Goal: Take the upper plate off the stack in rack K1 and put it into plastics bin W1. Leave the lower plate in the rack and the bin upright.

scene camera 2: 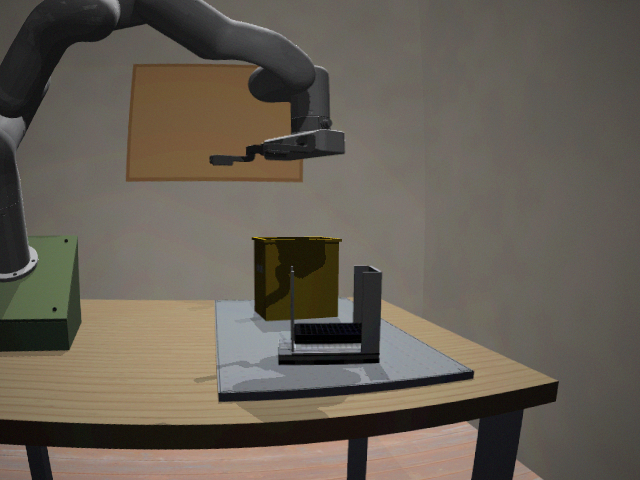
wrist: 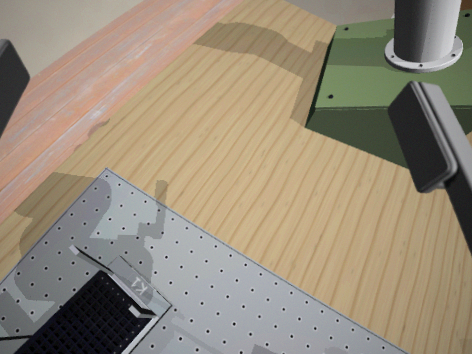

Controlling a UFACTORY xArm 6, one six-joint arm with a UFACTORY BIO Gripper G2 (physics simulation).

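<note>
Rack K1 has tall grey corner posts and a dark base. It stands on the perforated board. In it lies the black upper plate, flat, with a grid of wells. A pale, clear layer shows under it in the scene view, seemingly the lower plate. Bin W1, yellow and upright, stands behind the rack; it does not show in the wrist view. My gripper is open and empty, high above and left of the rack, its fingers pointing sideways toward the arm's base; one finger is hidden in the scene view.
The grey perforated board lies on the wooden table. The green pedestal carries the arm at the table's left. An orange-brown panel hangs on the wall behind the gripper.
</note>
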